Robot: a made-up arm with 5 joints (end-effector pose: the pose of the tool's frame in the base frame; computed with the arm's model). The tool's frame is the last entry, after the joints.
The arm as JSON. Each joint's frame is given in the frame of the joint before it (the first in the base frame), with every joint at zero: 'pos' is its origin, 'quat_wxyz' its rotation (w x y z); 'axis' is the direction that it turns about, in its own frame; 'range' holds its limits. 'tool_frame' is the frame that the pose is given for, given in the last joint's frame.
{
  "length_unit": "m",
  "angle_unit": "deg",
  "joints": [
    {
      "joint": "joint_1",
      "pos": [
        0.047,
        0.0,
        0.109
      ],
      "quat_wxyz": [
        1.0,
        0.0,
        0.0,
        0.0
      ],
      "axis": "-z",
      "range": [
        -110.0,
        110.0
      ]
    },
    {
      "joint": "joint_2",
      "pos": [
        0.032,
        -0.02,
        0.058
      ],
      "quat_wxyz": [
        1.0,
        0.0,
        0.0,
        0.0
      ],
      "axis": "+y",
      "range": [
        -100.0,
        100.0
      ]
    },
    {
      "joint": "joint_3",
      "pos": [
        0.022,
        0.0,
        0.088
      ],
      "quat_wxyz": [
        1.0,
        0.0,
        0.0,
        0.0
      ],
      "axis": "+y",
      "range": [
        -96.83,
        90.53
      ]
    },
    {
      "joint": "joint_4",
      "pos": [
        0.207,
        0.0,
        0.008
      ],
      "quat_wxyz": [
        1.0,
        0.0,
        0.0,
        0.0
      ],
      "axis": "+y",
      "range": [
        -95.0,
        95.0
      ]
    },
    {
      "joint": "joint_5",
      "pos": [
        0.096,
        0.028,
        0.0
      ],
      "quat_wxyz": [
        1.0,
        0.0,
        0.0,
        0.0
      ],
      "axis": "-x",
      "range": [
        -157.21,
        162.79
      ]
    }
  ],
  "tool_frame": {
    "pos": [
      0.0,
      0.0,
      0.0
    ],
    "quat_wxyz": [
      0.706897,
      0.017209,
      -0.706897,
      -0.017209
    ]
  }
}
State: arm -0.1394 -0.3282 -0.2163 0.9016 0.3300
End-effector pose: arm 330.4 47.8 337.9 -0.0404 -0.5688 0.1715 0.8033
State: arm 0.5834 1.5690 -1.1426 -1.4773 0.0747
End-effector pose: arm 351.4 -191.4 150.1 -0.2899 -0.9219 -0.0707 0.2471
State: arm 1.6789 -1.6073 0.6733 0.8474 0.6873
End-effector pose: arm 38.2 -155.5 365.3 -0.6754 -0.2952 -0.3359 0.5865
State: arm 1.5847 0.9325 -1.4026 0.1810 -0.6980
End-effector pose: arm 49.6 -388.8 330.0 -0.3261 -0.7322 -0.5495 0.2356
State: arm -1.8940 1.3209 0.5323 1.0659 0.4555
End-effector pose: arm 46.1 -22.4 -54.8 -0.4226 0.4595 0.7132 0.3188
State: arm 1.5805 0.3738 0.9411 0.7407 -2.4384
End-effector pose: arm 54.0 -100.1 -42.3 0.1051 -0.2158 0.8686 0.4336
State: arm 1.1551 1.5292 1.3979 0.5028 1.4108
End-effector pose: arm -15.0 160.4 124.1 0.7626 0.2461 0.0618 0.5950
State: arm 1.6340 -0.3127 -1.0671 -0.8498 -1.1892
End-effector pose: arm 55.1 1.0 538.2 0.1862 0.9277 -0.3205 0.0435
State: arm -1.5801 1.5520 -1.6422 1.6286 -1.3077
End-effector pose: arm 35.9 328.9 77.3 0.0161 -0.0017 0.1116 0.9936
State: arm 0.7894 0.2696 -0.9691 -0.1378 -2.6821
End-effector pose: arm 259.8 -203.2 456.7 -0.7704 0.5272 0.3522 0.0675
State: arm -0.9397 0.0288 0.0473 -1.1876 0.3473
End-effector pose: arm 221.1 251.9 332.6 0.3068 -0.9241 0.1321 0.1854
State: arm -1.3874 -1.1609 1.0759 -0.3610 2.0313
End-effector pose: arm 85.1 249.5 289.2 0.2481 0.8088 -0.5297 0.0608
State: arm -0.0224 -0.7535 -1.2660 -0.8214 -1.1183
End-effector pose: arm -154.0 3.5 457.7 -0.4510 0.6668 -0.3213 0.4987
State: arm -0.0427 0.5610 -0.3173 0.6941 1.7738
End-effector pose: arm 403.4 23.2 110.2 -0.2320 -0.2075 0.7348 0.6026
